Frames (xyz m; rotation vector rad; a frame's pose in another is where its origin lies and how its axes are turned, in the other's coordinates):
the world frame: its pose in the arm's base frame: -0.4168 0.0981 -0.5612 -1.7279 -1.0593 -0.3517
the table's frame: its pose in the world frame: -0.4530 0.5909 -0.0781 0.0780 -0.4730 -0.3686
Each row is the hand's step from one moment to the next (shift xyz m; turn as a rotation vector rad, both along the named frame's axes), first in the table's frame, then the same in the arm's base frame.
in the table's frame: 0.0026 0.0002 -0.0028 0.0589 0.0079 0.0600
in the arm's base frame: 0.0017 0.0006 0.0034 -0.0166 0.0822 -0.0099
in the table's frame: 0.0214 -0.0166 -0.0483 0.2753 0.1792 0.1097
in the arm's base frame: 0.0097 -0.0132 0.0529 0.1275 0.3218 0.0118
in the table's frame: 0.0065 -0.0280 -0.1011 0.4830 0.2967 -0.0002
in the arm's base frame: 0.0233 -0.0569 0.0853 0.2984 0.4542 0.1610
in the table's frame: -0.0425 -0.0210 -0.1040 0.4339 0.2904 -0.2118
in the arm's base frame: 0.0270 -0.0962 0.0554 0.3883 0.2966 0.2805
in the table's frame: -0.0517 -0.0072 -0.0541 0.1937 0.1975 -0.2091
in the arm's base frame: 0.0150 -0.0730 0.0098 0.2868 0.0844 0.1757
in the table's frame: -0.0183 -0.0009 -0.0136 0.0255 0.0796 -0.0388
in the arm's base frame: 0.0042 -0.0224 -0.0011 0.0902 0.0169 0.0084
